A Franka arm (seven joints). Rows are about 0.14 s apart.
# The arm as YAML. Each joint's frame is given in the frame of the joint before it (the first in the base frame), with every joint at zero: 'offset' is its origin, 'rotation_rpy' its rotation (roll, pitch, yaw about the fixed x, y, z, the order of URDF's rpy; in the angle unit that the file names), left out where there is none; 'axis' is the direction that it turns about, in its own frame. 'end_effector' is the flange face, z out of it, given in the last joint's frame.
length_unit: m
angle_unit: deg
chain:
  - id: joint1
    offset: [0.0, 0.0, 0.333]
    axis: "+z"
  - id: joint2
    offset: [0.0, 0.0, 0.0]
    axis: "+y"
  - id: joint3
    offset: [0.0, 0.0, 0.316]
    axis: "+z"
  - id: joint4
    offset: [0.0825, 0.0, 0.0]
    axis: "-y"
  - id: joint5
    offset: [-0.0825, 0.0, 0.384]
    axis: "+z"
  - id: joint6
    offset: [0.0, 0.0, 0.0]
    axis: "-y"
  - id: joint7
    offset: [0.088, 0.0, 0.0]
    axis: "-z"
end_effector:
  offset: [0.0, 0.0, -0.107]
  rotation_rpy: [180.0, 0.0, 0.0]
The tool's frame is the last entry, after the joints.
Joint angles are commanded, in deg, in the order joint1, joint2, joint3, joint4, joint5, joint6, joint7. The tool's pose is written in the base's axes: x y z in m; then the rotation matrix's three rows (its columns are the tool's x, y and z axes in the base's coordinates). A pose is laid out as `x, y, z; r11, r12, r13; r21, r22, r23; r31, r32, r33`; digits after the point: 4 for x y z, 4 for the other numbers.
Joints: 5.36 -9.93 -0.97 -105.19 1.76 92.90 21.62
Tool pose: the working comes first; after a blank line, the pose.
Where each joint sits with the arm in this pose, in the base's axes (m; each line is computed from the numbers above, not from the rounded line before):
joint1: 0.0000 0.0000 0.3330
joint2: 0.0000 0.0000 0.3330
joint3: -0.0543 -0.0051 0.6443
joint4: 0.0268 0.0011 0.6585
joint5: 0.4156 0.0309 0.7054
joint6: 0.4156 0.0309 0.7054
joint7: 0.5033 0.0375 0.7018
the tool: 0.4986 0.0408 0.5950

0.4986, 0.0408, 0.5950; 0.9535, -0.2983, -0.0436; -0.2972, -0.9543, 0.0303; -0.0507, -0.0160, -0.9986
